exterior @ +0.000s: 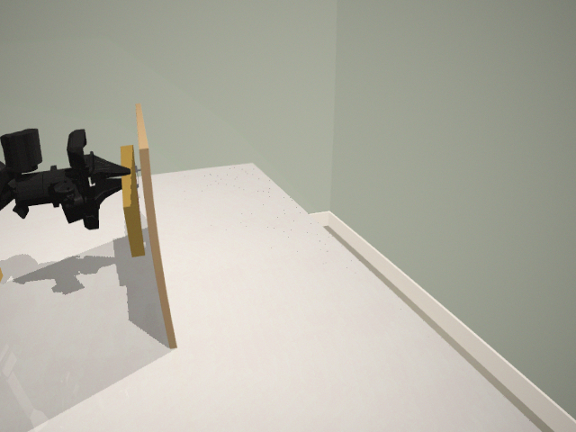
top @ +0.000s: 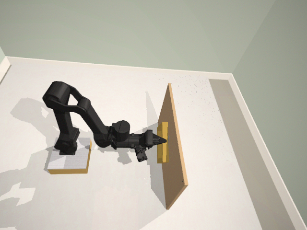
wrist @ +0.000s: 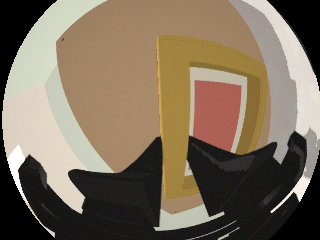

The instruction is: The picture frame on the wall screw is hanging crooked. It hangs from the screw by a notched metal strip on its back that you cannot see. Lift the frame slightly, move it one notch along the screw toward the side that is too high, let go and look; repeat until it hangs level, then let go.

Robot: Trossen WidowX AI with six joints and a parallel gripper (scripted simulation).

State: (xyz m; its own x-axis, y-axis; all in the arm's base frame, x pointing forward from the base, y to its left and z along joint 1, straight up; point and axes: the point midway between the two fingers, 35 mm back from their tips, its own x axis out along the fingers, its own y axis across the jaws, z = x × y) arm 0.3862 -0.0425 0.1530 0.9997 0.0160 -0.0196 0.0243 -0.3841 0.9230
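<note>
Now: gripper tip 5 cm above the yellow picture frame and 2 cm to the right of it. The rest, counted from my gripper tip: wall board 6 cm below, 2 cm to the left, 2 cm ahead.
</note>
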